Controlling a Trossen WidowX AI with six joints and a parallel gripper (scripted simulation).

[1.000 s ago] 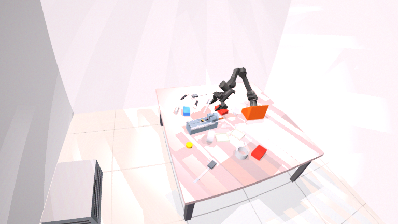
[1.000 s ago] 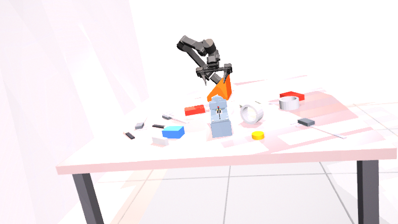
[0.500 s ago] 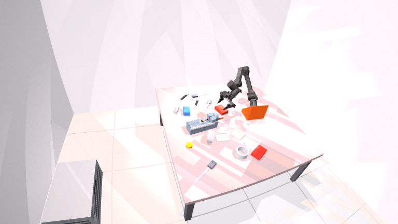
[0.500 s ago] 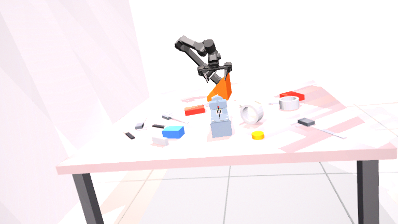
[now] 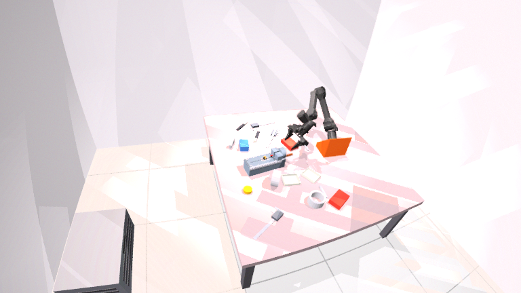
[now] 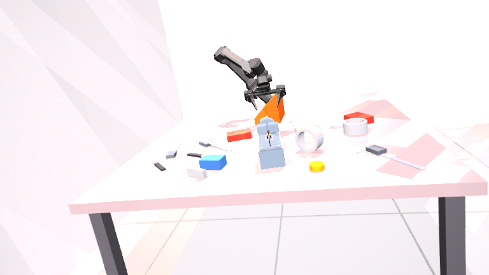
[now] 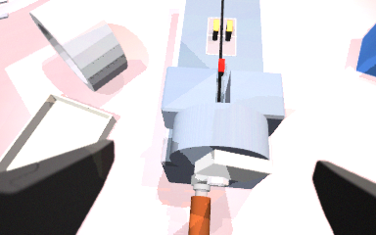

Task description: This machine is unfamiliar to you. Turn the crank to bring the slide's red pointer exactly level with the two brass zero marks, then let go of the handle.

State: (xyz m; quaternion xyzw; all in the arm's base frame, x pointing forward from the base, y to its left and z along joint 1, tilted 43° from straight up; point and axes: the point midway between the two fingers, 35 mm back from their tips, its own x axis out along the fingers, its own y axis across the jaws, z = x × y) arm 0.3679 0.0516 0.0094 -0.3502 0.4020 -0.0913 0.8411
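My gripper tip is now 10 cm above the orange handle and 3 cm past it. The rest, counted from my gripper tip: red pointer 11 cm ahead, 8 cm below, 1 cm to the left; yellow disc 31 cm ahead, 19 cm to the left, 15 cm below; blue block 23 cm ahead, 21 cm to the right, 14 cm below.
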